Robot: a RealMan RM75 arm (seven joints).
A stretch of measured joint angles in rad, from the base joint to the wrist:
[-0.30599, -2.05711, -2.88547, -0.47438, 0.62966, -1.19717, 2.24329]
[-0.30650, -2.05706, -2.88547, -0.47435, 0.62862, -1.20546, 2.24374]
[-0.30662, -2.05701, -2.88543, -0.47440, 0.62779, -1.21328, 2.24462]
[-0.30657, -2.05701, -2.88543, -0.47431, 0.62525, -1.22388, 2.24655]
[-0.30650, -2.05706, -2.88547, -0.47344, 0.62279, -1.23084, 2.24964]
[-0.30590, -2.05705, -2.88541, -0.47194, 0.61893, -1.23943, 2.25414]
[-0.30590, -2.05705, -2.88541, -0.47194, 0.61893, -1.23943, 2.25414]
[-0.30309, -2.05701, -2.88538, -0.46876, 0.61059, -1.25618, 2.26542]
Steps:
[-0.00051, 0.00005, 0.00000, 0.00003, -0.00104, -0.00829, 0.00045]
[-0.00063, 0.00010, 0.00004, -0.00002, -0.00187, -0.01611, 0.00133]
[-0.00058, 0.00010, 0.00004, 0.00007, -0.00441, -0.02671, 0.00326]
[-0.00051, 0.00005, 0.00000, 0.00094, -0.00687, -0.03367, 0.00635]
[0.00009, 0.00006, 0.00006, 0.00244, -0.01073, -0.04226, 0.01085]
[0.00009, 0.00006, 0.00006, 0.00244, -0.01073, -0.04226, 0.01085]
[0.00290, 0.00010, 0.00009, 0.00562, -0.01907, -0.05901, 0.02213]

